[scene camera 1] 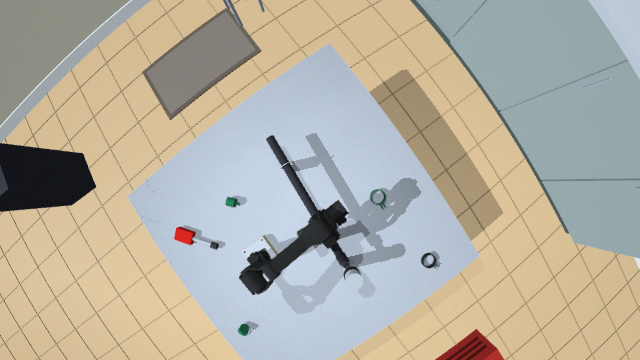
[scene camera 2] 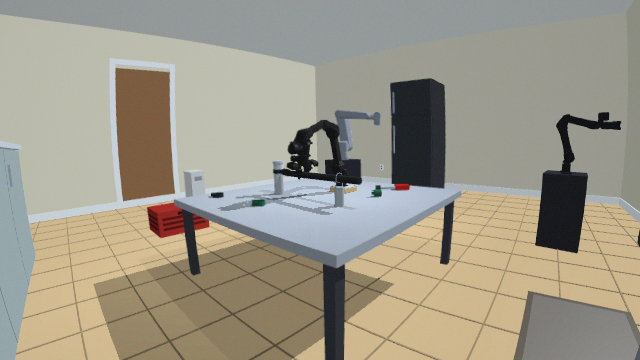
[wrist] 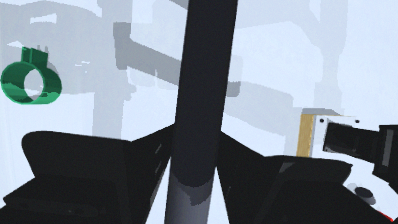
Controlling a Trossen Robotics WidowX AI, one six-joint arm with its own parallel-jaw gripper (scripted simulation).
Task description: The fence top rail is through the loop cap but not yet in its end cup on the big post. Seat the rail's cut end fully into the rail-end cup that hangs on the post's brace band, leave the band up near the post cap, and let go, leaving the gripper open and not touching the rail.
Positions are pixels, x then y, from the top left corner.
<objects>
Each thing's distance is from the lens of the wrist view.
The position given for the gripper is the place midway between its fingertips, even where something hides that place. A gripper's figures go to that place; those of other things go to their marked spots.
gripper [wrist: 195, 130]: 0.11 m
dark top rail [wrist: 208, 39]: 0.07 m
</objects>
